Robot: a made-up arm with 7 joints.
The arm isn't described. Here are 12 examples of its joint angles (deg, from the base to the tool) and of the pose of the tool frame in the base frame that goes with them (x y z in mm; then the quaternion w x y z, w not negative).
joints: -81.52 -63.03 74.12 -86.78 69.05 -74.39 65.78
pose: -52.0 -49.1 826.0 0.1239 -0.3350 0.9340 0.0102
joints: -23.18 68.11 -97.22 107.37 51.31 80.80 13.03
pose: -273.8 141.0 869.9 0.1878 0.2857 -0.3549 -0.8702
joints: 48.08 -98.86 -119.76 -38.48 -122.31 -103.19 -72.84
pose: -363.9 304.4 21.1 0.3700 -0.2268 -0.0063 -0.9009
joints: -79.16 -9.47 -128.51 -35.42 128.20 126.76 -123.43
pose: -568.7 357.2 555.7 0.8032 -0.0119 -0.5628 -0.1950
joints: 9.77 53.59 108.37 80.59 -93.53 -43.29 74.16
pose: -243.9 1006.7 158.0 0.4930 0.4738 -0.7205 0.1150
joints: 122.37 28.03 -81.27 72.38 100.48 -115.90 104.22
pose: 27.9 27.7 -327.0 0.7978 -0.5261 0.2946 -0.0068
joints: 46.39 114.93 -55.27 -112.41 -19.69 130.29 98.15
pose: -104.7 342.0 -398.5 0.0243 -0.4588 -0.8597 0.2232
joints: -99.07 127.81 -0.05 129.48 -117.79 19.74 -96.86
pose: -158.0 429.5 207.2 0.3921 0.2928 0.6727 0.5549
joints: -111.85 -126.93 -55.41 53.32 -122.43 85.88 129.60
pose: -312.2 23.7 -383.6 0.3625 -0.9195 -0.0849 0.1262
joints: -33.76 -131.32 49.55 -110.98 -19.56 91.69 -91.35
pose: -131.7 292.4 1074.6 0.9499 0.0458 -0.3090 -0.0126
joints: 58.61 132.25 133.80 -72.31 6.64 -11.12 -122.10
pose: 194.8 881.5 70.9 0.7358 -0.5824 -0.3345 0.0870
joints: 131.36 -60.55 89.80 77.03 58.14 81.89 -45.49
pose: -244.2 29.3 3.6 0.6340 0.0264 -0.4614 -0.6201
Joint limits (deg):
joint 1: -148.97..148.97
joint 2: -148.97..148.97
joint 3: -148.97..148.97
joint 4: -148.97..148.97
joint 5: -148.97..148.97
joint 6: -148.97..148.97
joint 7: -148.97..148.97
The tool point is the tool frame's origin. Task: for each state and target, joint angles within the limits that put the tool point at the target. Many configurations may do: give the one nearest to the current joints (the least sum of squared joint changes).
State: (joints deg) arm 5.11 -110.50 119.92 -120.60 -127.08 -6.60 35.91
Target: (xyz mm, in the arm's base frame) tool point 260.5 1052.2 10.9
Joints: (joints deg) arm 12.23 -113.14 148.97 -113.57 -148.97 33.95 39.18
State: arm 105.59 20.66 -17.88 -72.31 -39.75 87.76 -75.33
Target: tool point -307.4 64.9 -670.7
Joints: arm 103.18 19.64 -24.90 -91.03 -31.90 100.92 -71.77
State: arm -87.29 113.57 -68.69 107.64 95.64 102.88 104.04
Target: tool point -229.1 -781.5 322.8
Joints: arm -123.61 110.61 -79.38 113.19 77.23 115.30 100.18
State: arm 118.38 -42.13 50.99 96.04 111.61 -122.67 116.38
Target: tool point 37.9 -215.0 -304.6
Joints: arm 137.42 -51.42 56.73 93.48 95.92 -117.33 106.86
